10 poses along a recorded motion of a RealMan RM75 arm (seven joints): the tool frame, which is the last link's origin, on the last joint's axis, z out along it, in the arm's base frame.
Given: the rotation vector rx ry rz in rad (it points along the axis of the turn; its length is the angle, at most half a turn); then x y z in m.
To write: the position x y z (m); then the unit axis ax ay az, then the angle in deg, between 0 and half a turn. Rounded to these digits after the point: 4 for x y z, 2 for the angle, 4 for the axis.
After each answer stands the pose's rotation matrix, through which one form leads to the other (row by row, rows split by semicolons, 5 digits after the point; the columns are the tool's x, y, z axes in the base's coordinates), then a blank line. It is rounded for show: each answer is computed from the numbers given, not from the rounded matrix.
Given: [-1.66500, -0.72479, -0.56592, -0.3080, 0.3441, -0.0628]
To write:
[-0.3080, 0.3441, -0.0628, -0.8754, -0.3811, -0.2975, 108.98]
0.69026 0.72341 -0.01518; 0.16070 -0.13280 0.97803; 0.70550 -0.67753 -0.20792

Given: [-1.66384, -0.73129, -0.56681, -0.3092, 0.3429, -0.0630]
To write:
[-0.3092, 0.3429, -0.0630, -0.8740, -0.3841, -0.2977, 109.08]
0.68660 0.72682 -0.01777; 0.16407 -0.13109 0.97770; 0.70828 -0.67421 -0.20926

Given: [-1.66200, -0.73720, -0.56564, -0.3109, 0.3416, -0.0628]
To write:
[-0.3109, 0.3416, -0.0628, -0.8728, -0.3872, -0.2971, 109.10]
0.68395 0.72921 -0.02173; 0.16779 -0.12825 0.97745; 0.70998 -0.67217 -0.21006

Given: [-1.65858, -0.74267, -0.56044, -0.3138, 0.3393, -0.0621]
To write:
[-0.3138, 0.3393, -0.0621, -0.8721, -0.3905, -0.2947, 108.96]
0.68287 0.72997 -0.02880; 0.17255 -0.12285 0.97731; 0.70987 -0.67234 -0.20985

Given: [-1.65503, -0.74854, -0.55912, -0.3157, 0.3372, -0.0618]
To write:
[-0.3157, 0.3372, -0.0618, -0.8708, -0.3939, -0.2942, 108.89]
0.68008 0.73238 -0.03350; 0.17569 -0.11845 0.97729; 0.71178 -0.67052 -0.20923

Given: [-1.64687, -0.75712, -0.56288, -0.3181, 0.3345, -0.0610]
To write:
[-0.3181, 0.3345, -0.0610, -0.8677, -0.3989, -0.2966, 108.74]
0.67351 0.73821 -0.03772; 0.17653 -0.11109 0.97801; 0.71779 -0.66536 -0.20514

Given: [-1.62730, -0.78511, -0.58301, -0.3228, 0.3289, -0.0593]
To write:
[-0.3228, 0.3289, -0.0593, -0.8571, -0.4135, -0.3071, 108.78]
0.64928 0.75930 -0.04358; 0.17782 -0.09583 0.97939; 0.73947 -0.64365 -0.19724

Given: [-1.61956, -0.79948, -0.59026, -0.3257, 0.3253, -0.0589]
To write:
[-0.3257, 0.3253, -0.0589, -0.8523, -0.4207, -0.3106, 108.87]
0.63801 0.76855 -0.04773; 0.18066 -0.08914 0.97950; 0.74854 -0.63355 -0.19572

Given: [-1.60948, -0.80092, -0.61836, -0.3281, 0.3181, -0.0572]
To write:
[-0.3281, 0.3181, -0.0572, -0.8466, -0.4213, -0.3253, 108.93]
0.62484 0.78002 -0.03383; 0.16467 -0.08930 0.98230; 0.76319 -0.61935 -0.18424

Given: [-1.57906, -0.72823, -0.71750, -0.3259, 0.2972, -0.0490]
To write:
[-0.3259, 0.2972, -0.0490, -0.8394, -0.3871, -0.3814, 107.78]
0.61446 0.78741 0.04931; 0.06099 -0.10972 0.99209; 0.78659 -0.60659 -0.11544

